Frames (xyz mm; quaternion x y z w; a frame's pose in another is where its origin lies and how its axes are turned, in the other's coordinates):
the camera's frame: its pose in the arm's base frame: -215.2 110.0 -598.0 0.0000 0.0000 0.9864 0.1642
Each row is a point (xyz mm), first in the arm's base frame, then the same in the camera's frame.
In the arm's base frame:
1: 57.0 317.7 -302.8
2: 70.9 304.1 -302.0
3: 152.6 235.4 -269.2
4: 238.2 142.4 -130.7
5: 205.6 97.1 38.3
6: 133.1 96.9 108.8
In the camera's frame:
1: -190.2 -284.7 295.2
2: -207.8 -276.3 296.0
3: -307.3 -237.8 328.8
4: -418.5 -177.5 467.3
5: -402.3 -124.1 636.3
6: -333.8 -100.4 706.8

